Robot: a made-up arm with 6 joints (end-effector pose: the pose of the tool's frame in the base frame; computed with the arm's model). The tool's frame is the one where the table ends.
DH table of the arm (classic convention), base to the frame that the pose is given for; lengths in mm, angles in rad. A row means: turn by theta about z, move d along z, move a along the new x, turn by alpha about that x. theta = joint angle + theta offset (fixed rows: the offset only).
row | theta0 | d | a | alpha
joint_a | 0 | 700 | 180 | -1.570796
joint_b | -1.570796 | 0 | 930 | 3.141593
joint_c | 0 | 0 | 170 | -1.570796
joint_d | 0 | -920 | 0 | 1.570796
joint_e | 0 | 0 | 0 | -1.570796
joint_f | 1.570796 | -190 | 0 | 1.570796
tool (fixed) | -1.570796 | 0 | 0 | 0
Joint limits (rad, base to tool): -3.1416..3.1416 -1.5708..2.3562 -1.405..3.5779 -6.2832..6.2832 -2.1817..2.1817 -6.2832..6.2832
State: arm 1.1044 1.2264 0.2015 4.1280 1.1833 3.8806
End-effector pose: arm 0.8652 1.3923 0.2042 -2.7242 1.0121 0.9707
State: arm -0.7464 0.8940 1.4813 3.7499 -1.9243 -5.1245
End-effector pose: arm 1.1270 -0.9036 2.0191 -0.0317 -0.8211 1.5253
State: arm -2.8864 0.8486 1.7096 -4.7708 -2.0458 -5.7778
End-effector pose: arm -1.2998 -0.1648 2.0510 -1.2919 -0.7278 1.5374
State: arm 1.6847 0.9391 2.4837 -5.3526 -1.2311 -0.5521
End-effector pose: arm 0.0412 0.9039 2.2338 0.6231 -0.1014 0.8225
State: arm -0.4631 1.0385 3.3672 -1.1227 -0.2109 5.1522
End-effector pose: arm 0.1147 -0.0172 1.8701 0.6571 -1.0468 1.8359
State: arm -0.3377 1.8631 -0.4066 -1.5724 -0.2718 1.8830
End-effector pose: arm 0.4803 -0.1146 -0.5218 0.5008 2.1087 0.2954
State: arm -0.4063 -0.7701 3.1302 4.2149 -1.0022 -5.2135
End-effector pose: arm -0.8996 0.5402 0.4854 2.0127 1.5894 -0.7274
